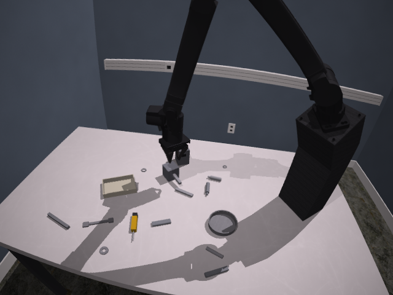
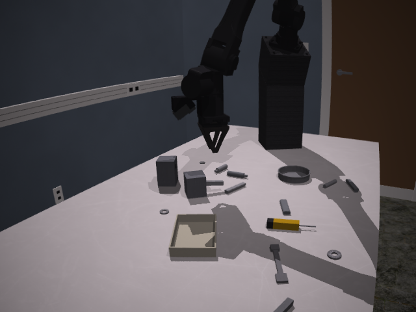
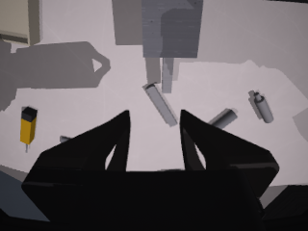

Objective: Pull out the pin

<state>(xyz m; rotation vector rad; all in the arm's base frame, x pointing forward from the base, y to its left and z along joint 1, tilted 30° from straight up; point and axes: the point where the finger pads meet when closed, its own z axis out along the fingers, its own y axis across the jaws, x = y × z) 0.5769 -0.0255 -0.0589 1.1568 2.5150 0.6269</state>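
Right now the grey pin is 1 cm to the right of my hand and 11 cm below it. From my hand the other things lie so: taller grey block: 16 cm to the right, 9 cm below; then beige tray: 22 cm ahead, 8 cm to the left, 13 cm below; then grey bar: 5 cm behind, 4 cm to the left, 13 cm below.
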